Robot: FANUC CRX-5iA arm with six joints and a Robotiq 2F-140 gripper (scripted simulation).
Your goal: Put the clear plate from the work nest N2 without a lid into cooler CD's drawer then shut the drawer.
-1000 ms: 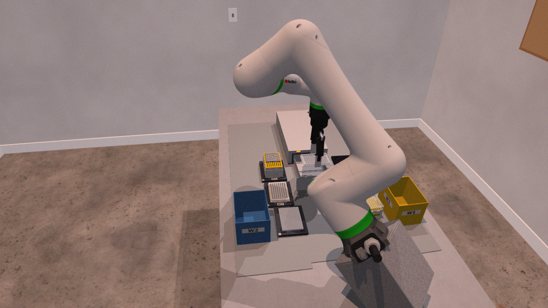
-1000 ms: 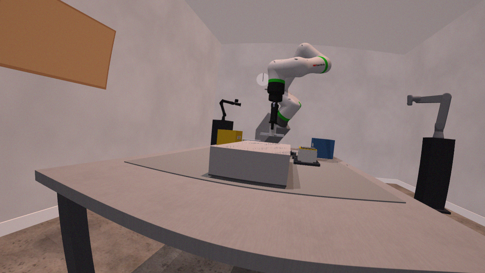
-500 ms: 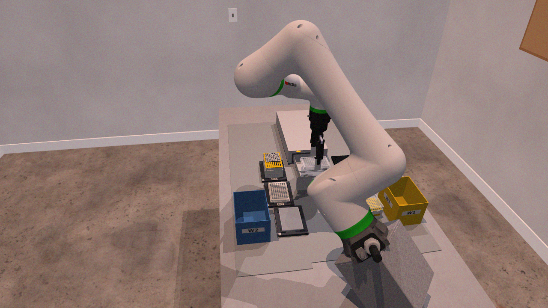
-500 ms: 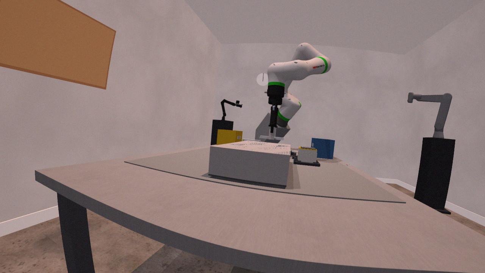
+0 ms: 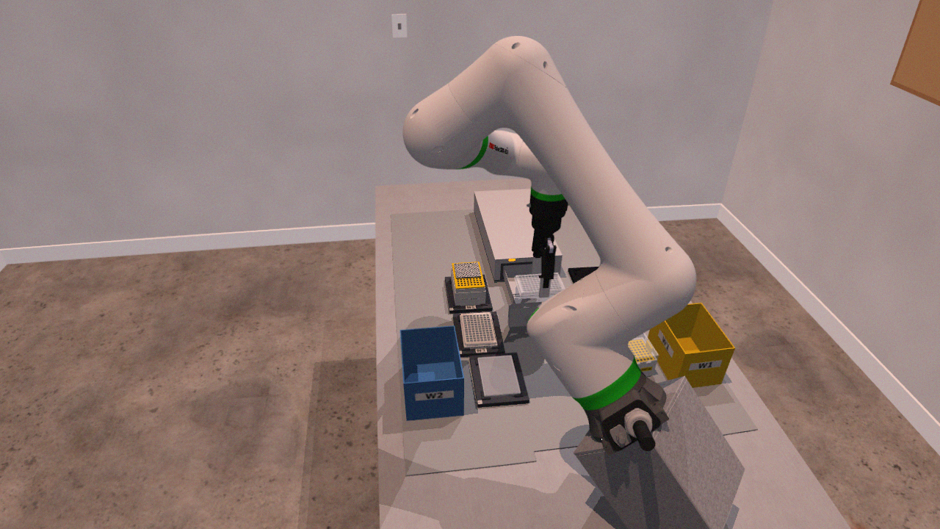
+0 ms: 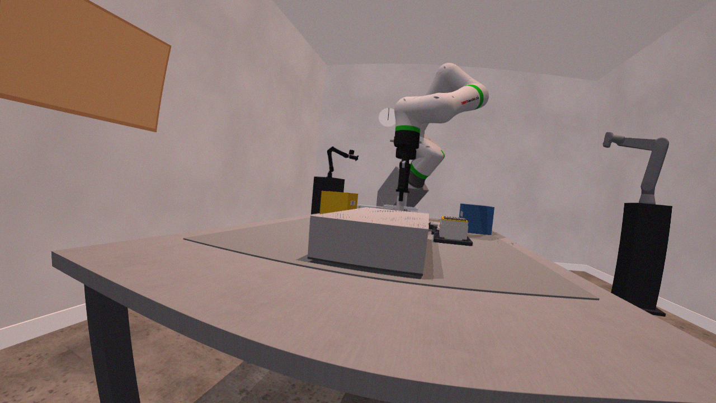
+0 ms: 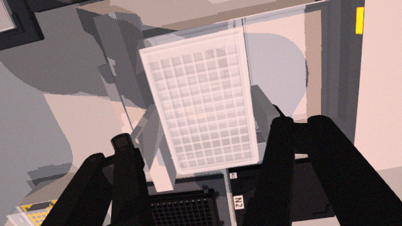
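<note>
My hand is 30 mm short of the drawer, 10 mm to the right of it and 80 mm above it. Also, from my hand: yellow tip box: 30 mm ahead, 200 mm to the left, 50 mm below; then white well plate: 130 mm behind, 160 mm to the left, 80 mm below; then black plate: 30 mm behind, 210 mm to the right, 80 mm below.
</note>
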